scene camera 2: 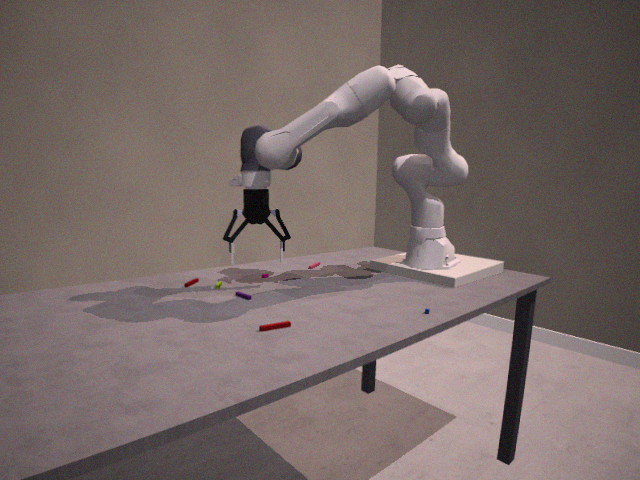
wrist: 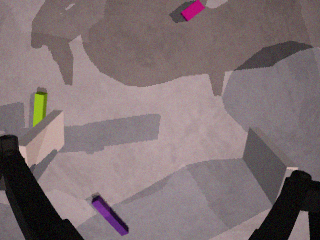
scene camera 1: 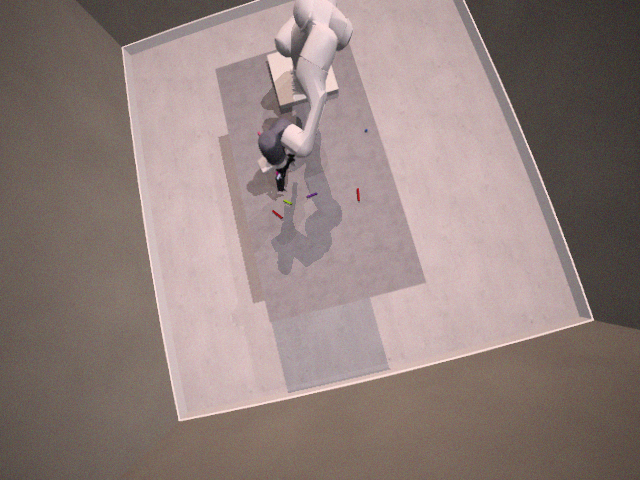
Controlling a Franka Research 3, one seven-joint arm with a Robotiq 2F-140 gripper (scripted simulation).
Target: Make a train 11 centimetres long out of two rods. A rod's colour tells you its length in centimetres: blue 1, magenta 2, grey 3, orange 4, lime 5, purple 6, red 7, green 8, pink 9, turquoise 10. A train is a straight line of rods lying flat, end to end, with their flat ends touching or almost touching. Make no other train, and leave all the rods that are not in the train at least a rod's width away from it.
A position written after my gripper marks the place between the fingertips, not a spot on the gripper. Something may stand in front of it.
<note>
In view: my gripper [scene camera 2: 257, 262].
My gripper shows as well in the wrist view [wrist: 156, 136].
</note>
